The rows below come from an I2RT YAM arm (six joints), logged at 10 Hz.
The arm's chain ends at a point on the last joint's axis. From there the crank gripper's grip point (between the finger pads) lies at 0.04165 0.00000 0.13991 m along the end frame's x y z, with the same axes.
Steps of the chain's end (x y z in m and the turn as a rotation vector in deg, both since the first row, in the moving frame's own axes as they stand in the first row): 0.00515, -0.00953, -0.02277, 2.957, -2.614, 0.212; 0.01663, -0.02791, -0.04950, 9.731, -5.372, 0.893; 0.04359, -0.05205, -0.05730, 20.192, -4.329, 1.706; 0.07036, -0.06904, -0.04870, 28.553, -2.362, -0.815; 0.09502, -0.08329, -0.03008, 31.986, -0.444, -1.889; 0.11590, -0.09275, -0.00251, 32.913, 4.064, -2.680
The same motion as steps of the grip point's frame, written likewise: -0.00126, -0.01665, -0.02120, 2.957, -2.614, 0.212; 0.00359, -0.05131, -0.04819, 9.731, -5.372, 0.893; 0.03384, -0.09978, -0.06299, 20.192, -4.329, 1.706; 0.06431, -0.13684, -0.06433, 28.553, -2.362, -0.815; 0.09271, -0.15876, -0.05139, 31.986, -0.444, -1.889; 0.12330, -0.16992, -0.02863, 32.913, 4.064, -2.680
